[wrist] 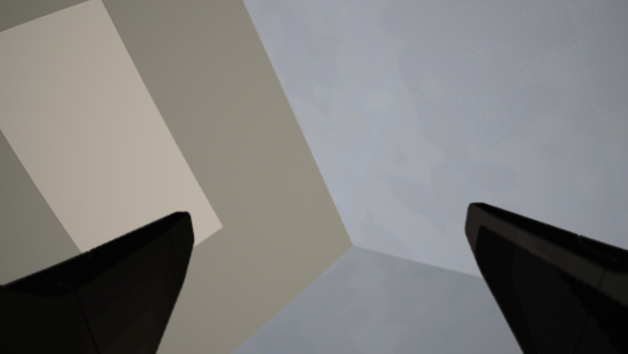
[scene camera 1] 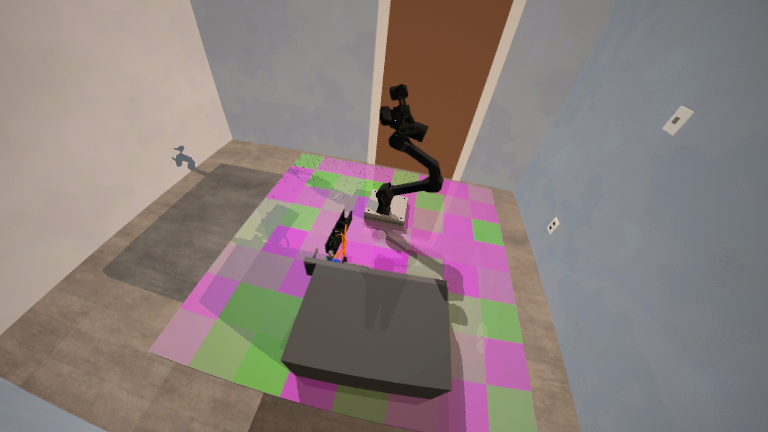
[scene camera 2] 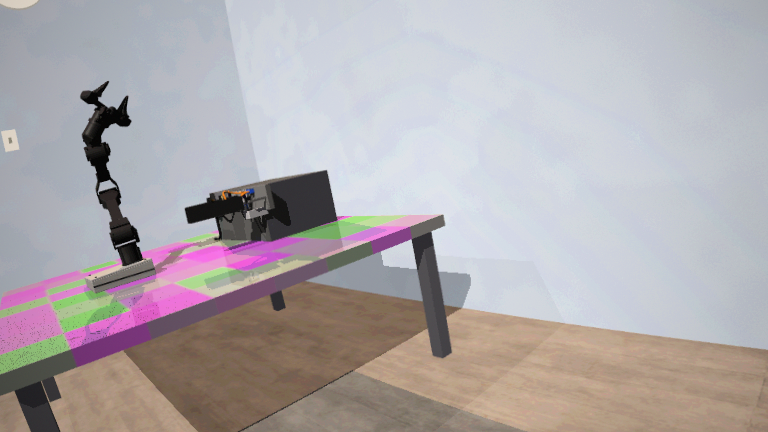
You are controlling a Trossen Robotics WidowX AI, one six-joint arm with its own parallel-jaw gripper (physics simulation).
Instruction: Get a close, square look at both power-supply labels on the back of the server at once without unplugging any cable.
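Seen in the pictures: gripper, between the fingertips: [wrist: 330, 222] [scene camera 1: 403, 96] [scene camera 2: 118, 88]; arm's base, origin of its link: [scene camera 1: 383, 209] [scene camera 2: 132, 262].
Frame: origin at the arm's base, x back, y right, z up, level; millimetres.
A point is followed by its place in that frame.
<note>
The server [scene camera 1: 370, 333] @(x -660, y -80, z 158 mm) [scene camera 2: 305, 204] @(x -648, y 135, z 48 mm) is a dark grey box on the checkered table. Its back faces the arm's side. Orange cables [scene camera 1: 344, 241] @(x -338, y 97, z 116 mm) [scene camera 2: 232, 193] @(x -389, y 80, z 151 mm) run at the server's back beside a black bar-like piece [scene camera 1: 335, 234] @(x -330, y 135, z 136 mm) [scene camera 2: 206, 210] @(x -255, y 149, z 119 mm) that sticks out from it. The two power-supply labels cannot be made out in any view. My gripper [scene camera 1: 392, 103] @(x -91, y -21, z 595 mm) [scene camera 2: 118, 89] @(x -91, y -21, z 595 mm) [wrist: 330, 222] @(x -91, y -21, z 595 mm) is open, with no object between the fingers. It is raised high above the arm's base, well apart from the server. The wrist view shows walls and ceiling between the fingers; the server does not show there.
The arm stands on a pale base plate [scene camera 1: 387, 217] @(x -48, y -30, z 0 mm) [scene camera 2: 120, 275] @(x 62, y 91, z -17 mm) on the pink and green table [scene camera 1: 486, 274] @(x -224, y -535, z -48 mm) [scene camera 2: 327, 231] @(x -618, y 296, z -48 mm). A small silvery part [scene camera 2: 257, 213] @(x -431, y 163, z 65 mm) juts from the server's back, near the black bar. A brown door [scene camera 1: 440, 69] stands behind the arm.
</note>
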